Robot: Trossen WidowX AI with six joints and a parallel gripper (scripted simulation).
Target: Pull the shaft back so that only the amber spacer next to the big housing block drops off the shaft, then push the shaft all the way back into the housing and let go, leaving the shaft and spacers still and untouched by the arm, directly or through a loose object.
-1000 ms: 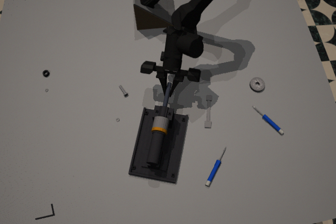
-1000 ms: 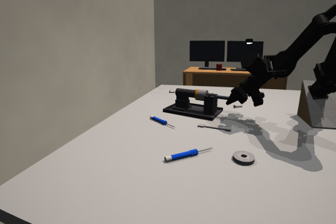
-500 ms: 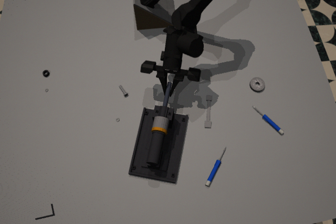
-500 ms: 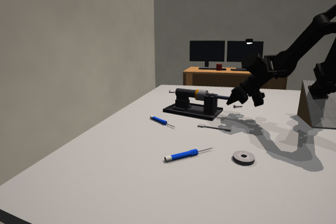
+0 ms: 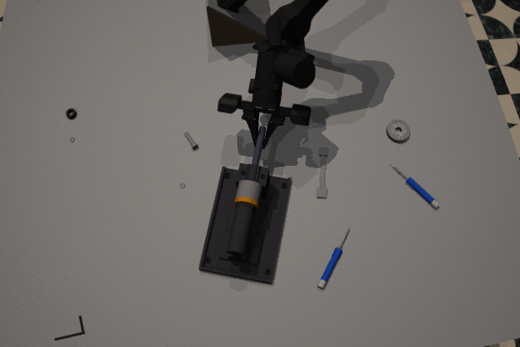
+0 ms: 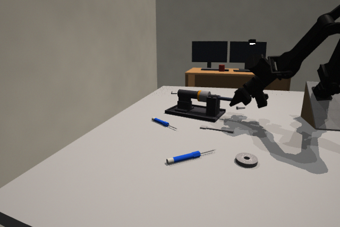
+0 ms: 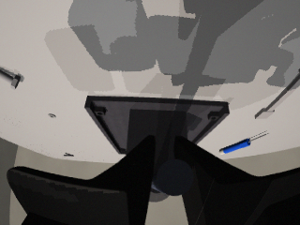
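Right now the shaft is 70 mm ahead of my hand and 30 mm to the right of it. Also, from my hand: bolt (40 mm behind, 150 mm to the right, 70 mm below); then amber spacer (150 mm ahead, 60 mm to the right); then grey bar (80 mm ahead, 120 mm to the left, 80 mm below).
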